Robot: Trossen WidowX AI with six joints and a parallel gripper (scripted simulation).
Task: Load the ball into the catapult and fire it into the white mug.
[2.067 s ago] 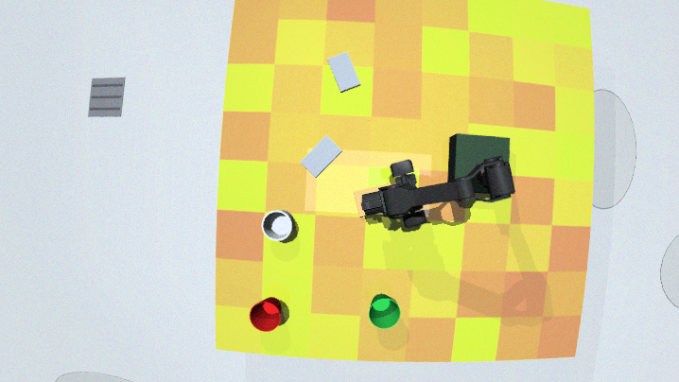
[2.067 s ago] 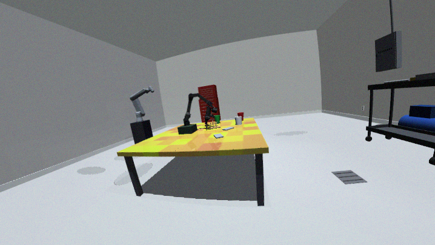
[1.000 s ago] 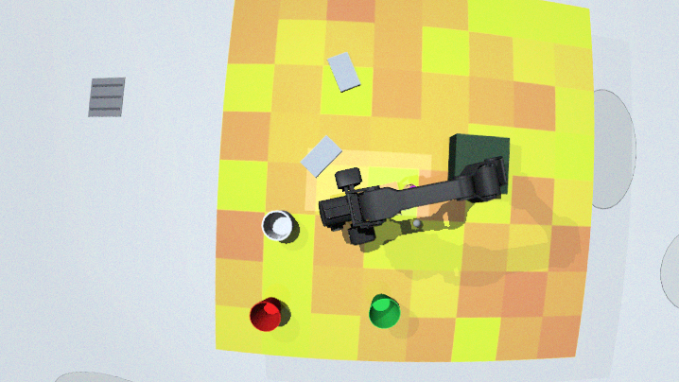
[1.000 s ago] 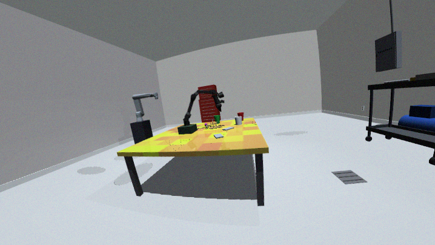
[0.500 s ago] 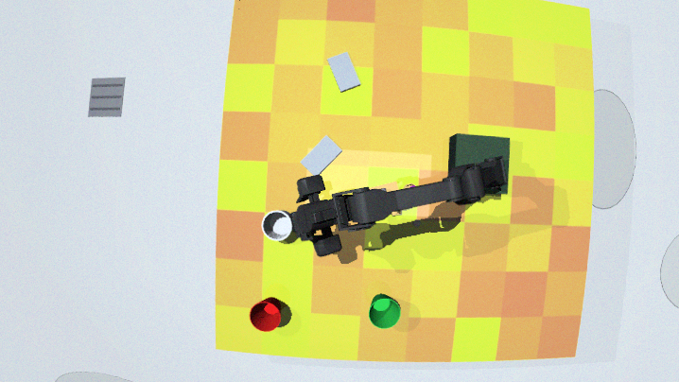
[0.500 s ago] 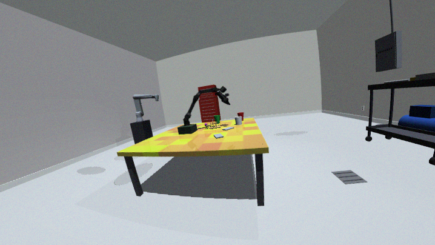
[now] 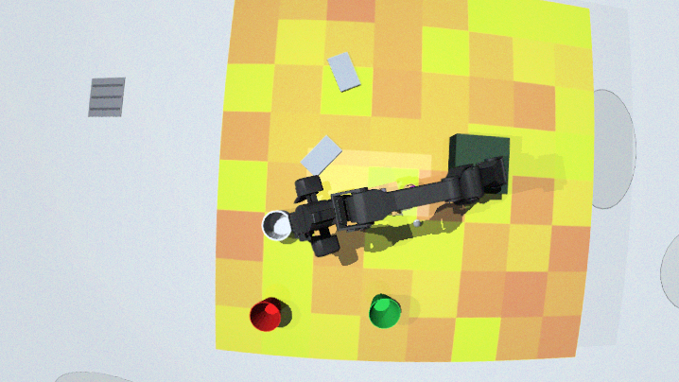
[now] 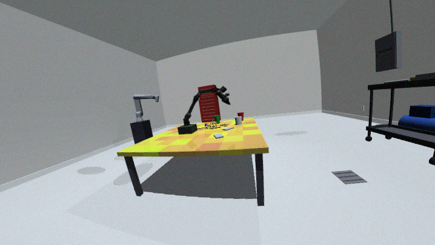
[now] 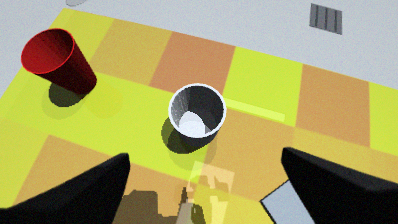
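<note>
The purple ball lies 33 cm behind my gripper tip, 21 cm below it and 3 cm to the right of it. The rest, counted from my gripper tip: white mug 24 cm below, 9 cm ahead, 2 cm to the left; then red cup 29 cm to the left, 24 cm below, 17 cm ahead; then catapult 26 cm behind, 22 cm below, 1 cm to the right.
</note>
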